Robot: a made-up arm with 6 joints.
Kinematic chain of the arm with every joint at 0, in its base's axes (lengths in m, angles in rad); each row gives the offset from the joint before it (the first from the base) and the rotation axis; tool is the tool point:
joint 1: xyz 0 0 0.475 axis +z
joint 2: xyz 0 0 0 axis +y
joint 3: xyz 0 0 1.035 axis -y
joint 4: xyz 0 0 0 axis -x
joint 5: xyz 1.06 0 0 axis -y
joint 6: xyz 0 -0.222 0 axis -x
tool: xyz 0 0 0
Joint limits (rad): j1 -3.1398..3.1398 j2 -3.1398..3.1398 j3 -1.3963..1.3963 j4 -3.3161..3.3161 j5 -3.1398..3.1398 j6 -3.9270..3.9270
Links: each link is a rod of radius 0.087 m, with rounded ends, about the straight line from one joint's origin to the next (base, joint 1, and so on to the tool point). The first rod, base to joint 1, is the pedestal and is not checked.
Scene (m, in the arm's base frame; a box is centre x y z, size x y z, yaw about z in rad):
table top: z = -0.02
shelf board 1: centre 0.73 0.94 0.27 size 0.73 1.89 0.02 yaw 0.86
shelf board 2: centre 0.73 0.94 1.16 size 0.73 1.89 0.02 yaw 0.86
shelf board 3: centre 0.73 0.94 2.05 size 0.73 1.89 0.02 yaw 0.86
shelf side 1: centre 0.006 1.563 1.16 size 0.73 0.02 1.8 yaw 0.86
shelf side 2: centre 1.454 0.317 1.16 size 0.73 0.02 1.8 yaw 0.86
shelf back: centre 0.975 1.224 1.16 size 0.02 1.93 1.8 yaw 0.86
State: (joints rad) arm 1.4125 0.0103 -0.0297 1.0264 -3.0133 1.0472
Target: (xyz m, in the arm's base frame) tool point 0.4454 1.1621 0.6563
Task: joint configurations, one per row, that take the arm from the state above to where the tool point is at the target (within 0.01 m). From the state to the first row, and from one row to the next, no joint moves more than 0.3 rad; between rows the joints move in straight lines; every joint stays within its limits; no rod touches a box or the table.
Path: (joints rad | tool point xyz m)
1: 1.5901 -0.1852 -0.1944 1.0666 -3.0133 1.0472 | 0.0904 0.8731 1.6769
2: 1.7678 -0.3808 -0.3591 1.1067 -3.0133 1.0472 | -0.0338 0.6772 1.6573
3: 1.7451 -0.2502 -0.6000 1.0806 -3.0133 1.0472 | -0.0370 0.8126 1.2985
4: 1.7224 -0.1196 -0.8408 1.0545 -3.0133 1.0472 | -0.0125 0.8074 0.9477
5: 1.6997 0.0109 -1.0817 1.0284 -3.0133 1.0472 | 0.0278 0.6771 0.6563
6: 1.5686 0.1616 -0.8787 1.0076 -3.0133 1.0472 | 0.1204 0.8645 0.6772
7: 1.4375 0.3122 -0.6757 0.9868 -3.0133 1.0472 | 0.2617 1.0304 0.6770
8: 1.3064 0.4628 -0.4727 0.9659 -3.0133 1.0472 | 0.4454 1.1621 0.6563

